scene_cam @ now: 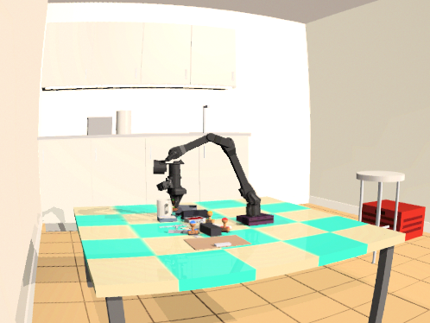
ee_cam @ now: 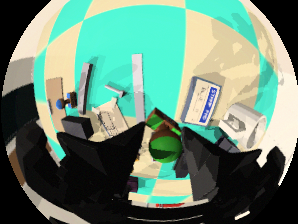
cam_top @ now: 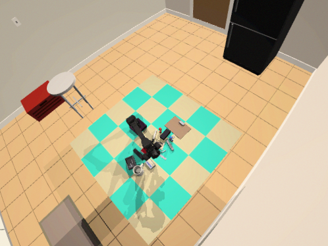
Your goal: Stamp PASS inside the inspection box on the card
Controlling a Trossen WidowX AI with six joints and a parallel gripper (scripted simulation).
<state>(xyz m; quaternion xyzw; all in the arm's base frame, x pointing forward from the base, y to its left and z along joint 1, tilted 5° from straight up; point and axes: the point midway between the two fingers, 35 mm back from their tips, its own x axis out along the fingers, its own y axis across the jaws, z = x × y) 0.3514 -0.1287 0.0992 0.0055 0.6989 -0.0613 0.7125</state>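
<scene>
The ink pad lies 110 mm behind my gripper tip, 10 mm to the right of it and 80 mm below it. The rest, counted from my gripper tip: ruler: 30 mm ahead, 50 mm to the left, 80 mm below; then green-knobbed stamp: right at my gripper tip; then orange-knobbed stamp: 150 mm behind, 70 mm to the left, 60 mm below.
</scene>
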